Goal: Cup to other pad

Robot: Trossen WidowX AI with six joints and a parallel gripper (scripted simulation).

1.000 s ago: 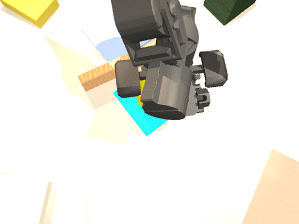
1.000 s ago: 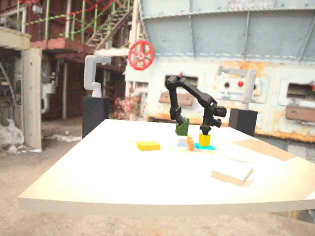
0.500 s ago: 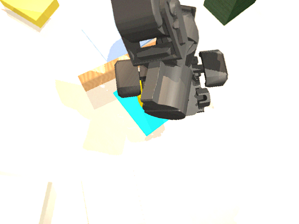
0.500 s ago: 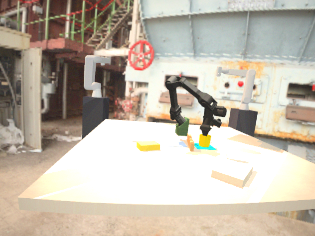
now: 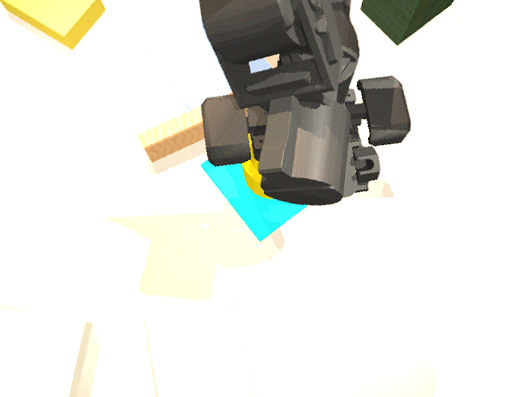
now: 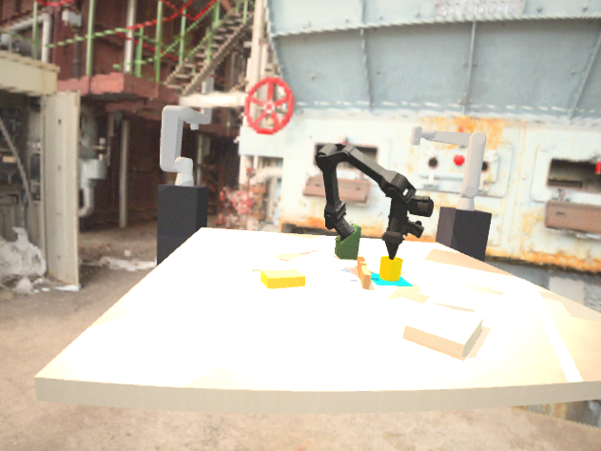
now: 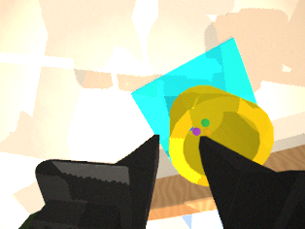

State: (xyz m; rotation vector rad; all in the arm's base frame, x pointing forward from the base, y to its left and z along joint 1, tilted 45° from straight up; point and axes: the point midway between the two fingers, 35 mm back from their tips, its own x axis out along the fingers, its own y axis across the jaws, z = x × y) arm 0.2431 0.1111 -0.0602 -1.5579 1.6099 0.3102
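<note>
Right now my gripper tip is 2 cm short of the yellow cup, 1 cm to the left of it and 3 cm above it. Also, from my gripper tip: pale blue pad 1 cm ahead, 18 cm to the right, 7 cm below; wooden bar 2 cm ahead, 10 cm to the right, 5 cm below; cyan pad 3 cm ahead, 1 cm to the right, 7 cm below.
</note>
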